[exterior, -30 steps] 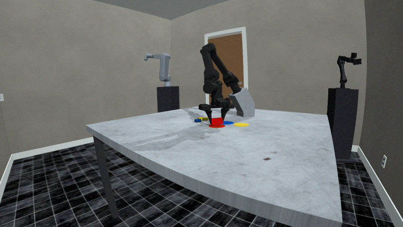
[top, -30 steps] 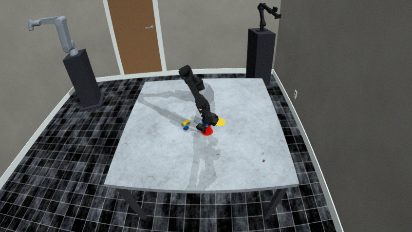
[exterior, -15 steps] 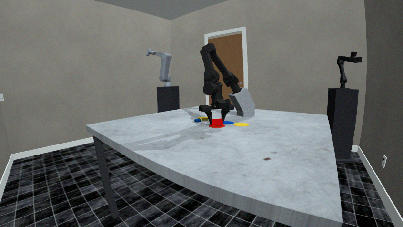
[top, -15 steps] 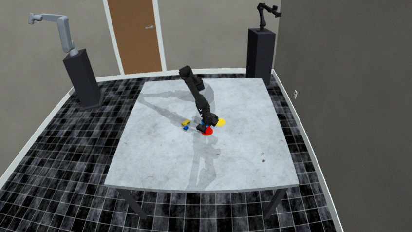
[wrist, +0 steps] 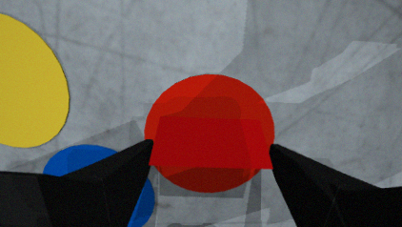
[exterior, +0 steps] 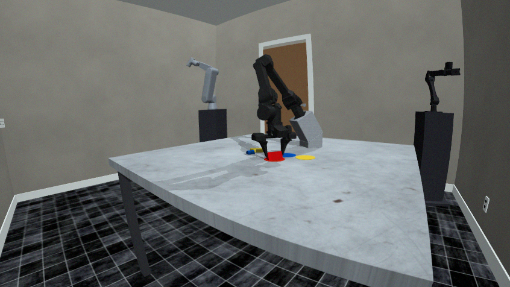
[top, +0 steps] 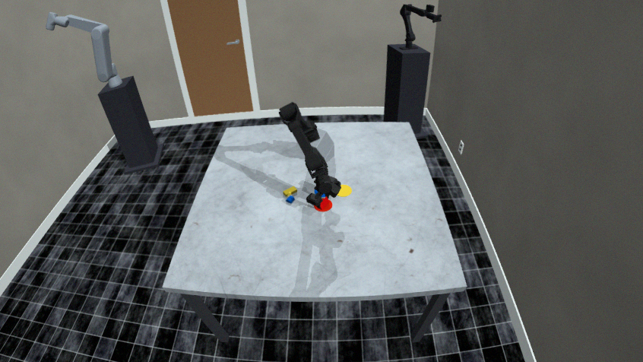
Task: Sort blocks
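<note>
Now: the red block 4 cm below my hand. The rest, counted from my hand: yellow circle (7 cm behind, 12 cm to the left, 5 cm below); blue circle (10 cm behind, 3 cm to the left, 5 cm below); red circle (5 cm below).
</note>
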